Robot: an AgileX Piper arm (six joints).
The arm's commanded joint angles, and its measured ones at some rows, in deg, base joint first. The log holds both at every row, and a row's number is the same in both.
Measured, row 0:
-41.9 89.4 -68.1 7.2 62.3 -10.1
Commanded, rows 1 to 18:
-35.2 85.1 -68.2 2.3 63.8 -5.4
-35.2 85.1 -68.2 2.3 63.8 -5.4
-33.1 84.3 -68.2 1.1 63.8 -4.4
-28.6 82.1 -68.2 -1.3 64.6 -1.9
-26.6 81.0 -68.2 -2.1 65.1 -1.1
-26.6 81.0 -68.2 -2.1 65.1 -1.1
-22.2 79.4 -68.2 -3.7 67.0 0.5
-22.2 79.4 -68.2 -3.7 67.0 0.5
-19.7 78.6 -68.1 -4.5 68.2 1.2
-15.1 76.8 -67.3 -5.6 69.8 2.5
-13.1 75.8 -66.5 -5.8 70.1 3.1
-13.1 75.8 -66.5 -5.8 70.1 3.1
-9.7 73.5 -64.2 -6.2 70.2 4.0
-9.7 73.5 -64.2 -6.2 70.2 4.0
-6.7 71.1 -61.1 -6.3 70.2 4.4
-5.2 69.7 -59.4 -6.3 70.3 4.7
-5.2 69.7 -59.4 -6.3 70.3 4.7
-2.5 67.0 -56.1 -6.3 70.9 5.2
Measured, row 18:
-5.8 70.3 -60.3 -5.5 69.6 4.2
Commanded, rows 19 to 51:
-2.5 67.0 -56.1 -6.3 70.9 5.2
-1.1 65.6 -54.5 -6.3 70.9 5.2
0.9 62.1 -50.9 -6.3 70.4 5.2
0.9 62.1 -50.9 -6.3 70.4 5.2
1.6 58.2 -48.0 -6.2 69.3 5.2
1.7 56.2 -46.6 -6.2 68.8 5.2
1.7 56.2 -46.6 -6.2 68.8 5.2
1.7 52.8 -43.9 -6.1 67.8 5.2
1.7 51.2 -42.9 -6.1 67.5 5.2
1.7 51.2 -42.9 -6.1 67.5 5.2
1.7 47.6 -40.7 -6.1 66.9 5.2
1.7 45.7 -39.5 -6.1 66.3 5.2
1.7 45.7 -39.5 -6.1 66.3 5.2
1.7 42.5 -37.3 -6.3 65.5 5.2
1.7 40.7 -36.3 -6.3 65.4 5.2
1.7 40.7 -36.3 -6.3 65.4 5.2
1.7 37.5 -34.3 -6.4 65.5 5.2
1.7 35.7 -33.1 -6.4 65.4 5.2
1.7 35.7 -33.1 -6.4 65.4 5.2
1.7 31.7 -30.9 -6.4 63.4 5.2
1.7 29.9 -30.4 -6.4 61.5 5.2
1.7 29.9 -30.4 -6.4 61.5 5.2
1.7 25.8 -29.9 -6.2 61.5 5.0
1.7 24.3 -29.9 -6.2 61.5 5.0
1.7 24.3 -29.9 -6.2 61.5 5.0
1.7 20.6 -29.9 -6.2 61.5 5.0
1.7 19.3 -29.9 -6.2 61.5 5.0
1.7 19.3 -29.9 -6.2 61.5 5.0
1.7 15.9 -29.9 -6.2 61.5 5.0
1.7 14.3 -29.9 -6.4 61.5 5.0
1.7 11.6 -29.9 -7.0 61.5 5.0
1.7 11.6 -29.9 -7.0 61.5 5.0
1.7 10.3 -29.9 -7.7 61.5 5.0
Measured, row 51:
1.7 13.6 -30.0 -6.2 62.2 5.0
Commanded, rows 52 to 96:
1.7 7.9 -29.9 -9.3 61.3 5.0
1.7 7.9 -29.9 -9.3 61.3 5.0
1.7 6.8 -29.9 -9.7 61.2 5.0
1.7 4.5 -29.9 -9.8 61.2 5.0
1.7 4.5 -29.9 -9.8 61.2 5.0
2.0 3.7 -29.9 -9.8 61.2 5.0
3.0 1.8 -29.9 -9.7 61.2 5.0
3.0 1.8 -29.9 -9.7 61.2 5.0
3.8 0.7 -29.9 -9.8 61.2 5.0
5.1 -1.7 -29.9 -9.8 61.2 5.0
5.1 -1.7 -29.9 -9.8 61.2 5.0
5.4 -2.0 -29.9 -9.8 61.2 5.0
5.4 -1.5 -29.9 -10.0 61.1 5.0
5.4 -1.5 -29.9 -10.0 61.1 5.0
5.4 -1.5 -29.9 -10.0 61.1 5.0
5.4 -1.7 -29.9 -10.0 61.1 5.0
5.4 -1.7 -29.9 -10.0 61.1 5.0
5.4 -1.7 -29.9 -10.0 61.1 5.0
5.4 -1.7 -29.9 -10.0 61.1 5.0
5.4 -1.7 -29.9 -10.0 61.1 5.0
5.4 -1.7 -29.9 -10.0 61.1 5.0
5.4 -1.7 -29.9 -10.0 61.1 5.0
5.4 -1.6 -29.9 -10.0 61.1 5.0
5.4 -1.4 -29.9 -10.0 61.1 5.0
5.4 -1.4 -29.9 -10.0 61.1 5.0
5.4 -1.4 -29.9 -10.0 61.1 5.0
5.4 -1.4 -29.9 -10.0 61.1 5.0
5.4 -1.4 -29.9 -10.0 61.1 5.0
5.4 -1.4 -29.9 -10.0 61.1 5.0
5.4 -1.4 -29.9 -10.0 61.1 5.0
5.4 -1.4 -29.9 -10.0 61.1 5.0
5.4 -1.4 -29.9 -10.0 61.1 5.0
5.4 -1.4 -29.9 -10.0 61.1 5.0
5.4 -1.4 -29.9 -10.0 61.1 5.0
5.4 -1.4 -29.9 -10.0 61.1 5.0
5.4 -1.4 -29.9 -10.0 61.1 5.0
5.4 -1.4 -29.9 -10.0 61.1 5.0
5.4 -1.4 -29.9 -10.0 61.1 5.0
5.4 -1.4 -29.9 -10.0 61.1 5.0
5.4 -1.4 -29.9 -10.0 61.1 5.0
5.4 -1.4 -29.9 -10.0 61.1 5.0
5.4 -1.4 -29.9 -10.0 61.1 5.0
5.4 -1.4 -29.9 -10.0 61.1 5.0
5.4 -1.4 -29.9 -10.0 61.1 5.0
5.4 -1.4 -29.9 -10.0 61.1 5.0
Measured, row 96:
5.2 -0.3 -29.9 -9.4 61.8 4.9
